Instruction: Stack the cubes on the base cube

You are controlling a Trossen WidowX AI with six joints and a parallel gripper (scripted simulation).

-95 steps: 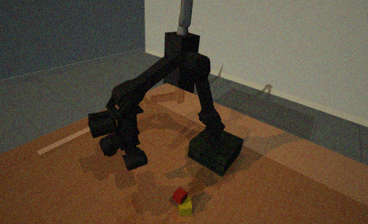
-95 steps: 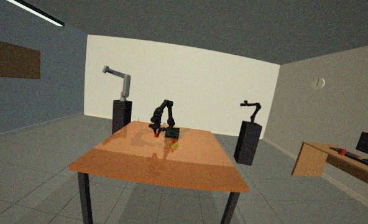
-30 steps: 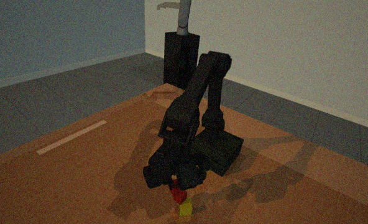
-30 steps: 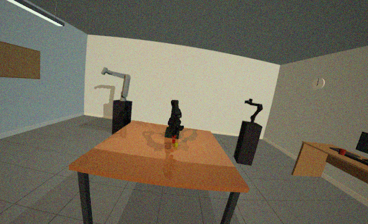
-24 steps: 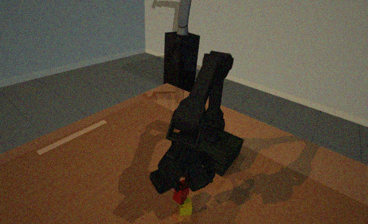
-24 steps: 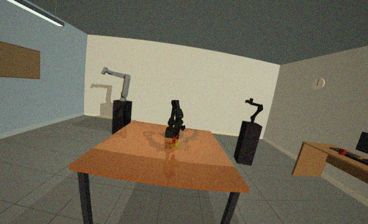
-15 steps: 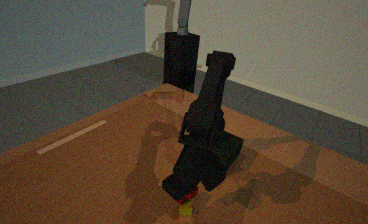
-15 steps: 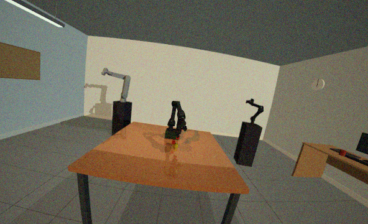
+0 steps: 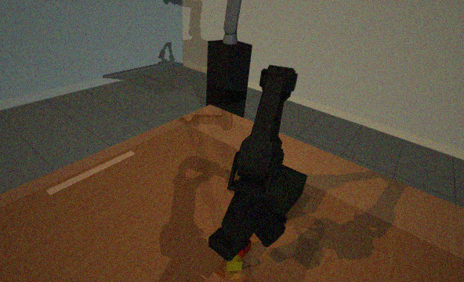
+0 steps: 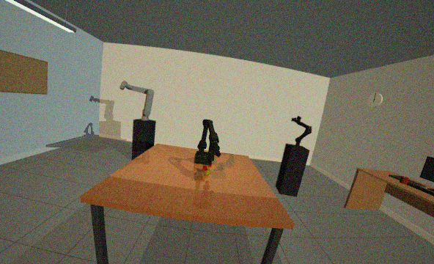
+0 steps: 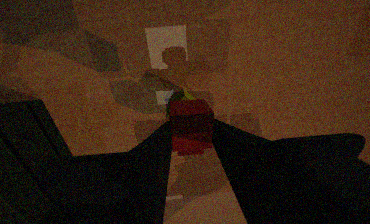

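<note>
Now: the yellow base cube 80 mm below my gripper tip and 20 mm to the right of it.
</note>
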